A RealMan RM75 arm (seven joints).
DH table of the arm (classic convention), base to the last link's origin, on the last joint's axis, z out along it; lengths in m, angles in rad. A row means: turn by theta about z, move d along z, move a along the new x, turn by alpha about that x. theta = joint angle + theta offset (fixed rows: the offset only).
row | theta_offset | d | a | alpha
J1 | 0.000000 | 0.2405 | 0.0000 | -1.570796
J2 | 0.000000 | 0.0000 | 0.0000 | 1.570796
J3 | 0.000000 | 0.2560 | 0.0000 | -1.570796
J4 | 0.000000 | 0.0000 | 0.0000 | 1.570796
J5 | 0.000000 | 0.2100 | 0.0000 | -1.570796
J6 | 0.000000 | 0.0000 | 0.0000 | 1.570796
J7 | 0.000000 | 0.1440 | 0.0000 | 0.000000
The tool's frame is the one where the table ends.
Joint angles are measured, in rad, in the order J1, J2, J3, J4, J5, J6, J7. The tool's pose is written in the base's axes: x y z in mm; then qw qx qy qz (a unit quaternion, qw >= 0). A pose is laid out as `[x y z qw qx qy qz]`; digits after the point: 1 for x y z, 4 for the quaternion.
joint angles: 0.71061 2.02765 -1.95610 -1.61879 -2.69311 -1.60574 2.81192
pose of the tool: [97.5 310.9 -48.3 0.1887 -0.9328 0.1011 -0.2898]
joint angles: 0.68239 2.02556 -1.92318 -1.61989 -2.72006 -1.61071 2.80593
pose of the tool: [107.6 315.7 -40.0 0.2025 -0.9267 0.1214 -0.2923]
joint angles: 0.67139 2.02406 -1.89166 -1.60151 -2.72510 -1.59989 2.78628
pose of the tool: [114.3 321.6 -35.6 0.2074 -0.9247 0.1327 -0.2905]
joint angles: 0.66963 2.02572 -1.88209 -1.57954 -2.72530 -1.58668 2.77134
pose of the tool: [118.3 324.5 -36.3 0.2063 -0.9244 0.1352 -0.2911]
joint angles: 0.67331 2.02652 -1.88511 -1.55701 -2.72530 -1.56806 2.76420
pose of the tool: [120.5 326.8 -39.0 0.2057 -0.9245 0.1336 -0.2918]
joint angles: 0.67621 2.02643 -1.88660 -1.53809 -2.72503 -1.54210 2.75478
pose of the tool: [121.6 329.9 -41.3 0.2075 -0.9257 0.1296 -0.2886]
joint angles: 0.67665 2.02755 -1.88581 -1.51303 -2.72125 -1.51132 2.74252
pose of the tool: [124.0 333.1 -44.4 0.2076 -0.9272 0.1280 -0.2842]
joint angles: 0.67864 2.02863 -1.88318 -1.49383 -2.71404 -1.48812 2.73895
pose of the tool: [125.1 335.6 -46.8 0.2075 -0.9287 0.1299 -0.2786]
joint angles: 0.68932 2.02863 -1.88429 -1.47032 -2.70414 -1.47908 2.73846
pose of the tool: [125.9 337.2 -49.3 0.2036 -0.9290 0.1319 -0.2795]
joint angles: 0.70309 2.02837 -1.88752 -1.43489 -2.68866 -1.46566 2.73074
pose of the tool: [128.0 339.0 -53.3 0.1960 -0.9297 0.1325 -0.2822]
